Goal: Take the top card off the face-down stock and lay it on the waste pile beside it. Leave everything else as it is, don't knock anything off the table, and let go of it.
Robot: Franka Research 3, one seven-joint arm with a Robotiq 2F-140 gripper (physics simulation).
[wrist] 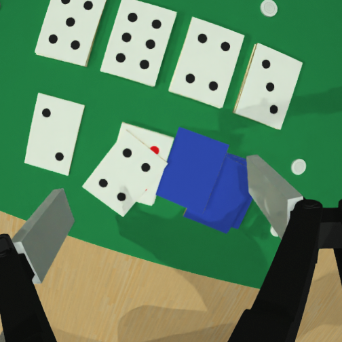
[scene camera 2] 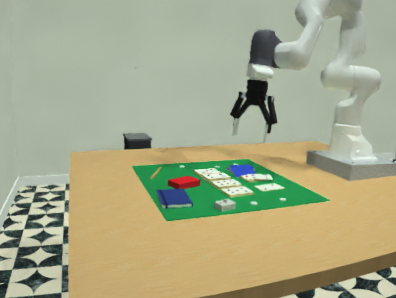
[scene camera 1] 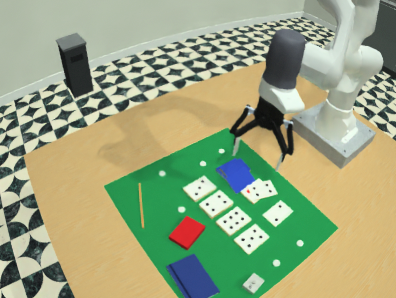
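The face-down stock (scene camera 1: 234,171) (scene camera 2: 241,170) (wrist: 232,202) is a spread heap of blue-backed cards. One blue card (wrist: 192,167) lies uppermost, shifted toward the waste pile, its edge meeting or overlapping the waste cards. The waste pile (scene camera 1: 259,190) (scene camera 2: 257,177) (wrist: 125,172) lies face up beside the stock. A card with four black pips lies turned askew over a card showing a red pip. My gripper (scene camera 1: 258,154) (scene camera 2: 250,131) (wrist: 155,190) is wide open and empty, high above the stock and waste, one finger on either side of them in the wrist view.
Several face-up card piles (scene camera 1: 233,220) (wrist: 138,42) form a row; a two-pip card (scene camera 1: 278,213) (wrist: 55,134) lies apart. A red box (scene camera 1: 187,232) (scene camera 2: 184,182), dark blue notebook (scene camera 1: 193,276), grey block (scene camera 1: 253,283), thin stick (scene camera 1: 141,205) and white discs share the green mat (scene camera 1: 150,240).
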